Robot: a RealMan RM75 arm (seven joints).
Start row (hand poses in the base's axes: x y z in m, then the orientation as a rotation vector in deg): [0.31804, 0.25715, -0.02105, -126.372, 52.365, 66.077]
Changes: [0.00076, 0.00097, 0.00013, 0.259, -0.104, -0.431]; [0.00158, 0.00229, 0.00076, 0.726, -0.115, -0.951]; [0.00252, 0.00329, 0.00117, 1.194, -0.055, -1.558]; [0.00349, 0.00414, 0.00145, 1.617, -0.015, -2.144]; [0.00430, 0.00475, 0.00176, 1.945, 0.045, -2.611]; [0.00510, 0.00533, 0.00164, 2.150, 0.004, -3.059]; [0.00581, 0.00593, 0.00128, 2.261, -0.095, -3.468]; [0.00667, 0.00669, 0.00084, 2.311, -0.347, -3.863]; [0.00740, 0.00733, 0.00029, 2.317, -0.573, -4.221]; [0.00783, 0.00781, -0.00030, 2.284, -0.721, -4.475]
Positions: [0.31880, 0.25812, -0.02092, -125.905, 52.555, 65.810]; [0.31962, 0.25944, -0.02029, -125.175, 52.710, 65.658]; [0.32056, 0.26044, -0.01988, -124.357, 52.976, 65.550]; [0.32153, 0.26129, -0.01960, -123.596, 53.246, 65.417]; [0.32234, 0.26190, -0.01929, -122.986, 53.477, 65.341]; [0.32314, 0.26248, -0.01941, -122.525, 53.741, 65.128]; [0.32385, 0.26308, -0.01977, -122.187, 54.014, 64.845]; [0.32471, 0.26384, -0.02021, -121.965, 54.256, 64.374]; [0.32544, 0.26448, -0.02076, -121.793, 54.506, 63.943]; [0.32587, 0.26496, -0.02135, -121.694, 54.717, 63.643]
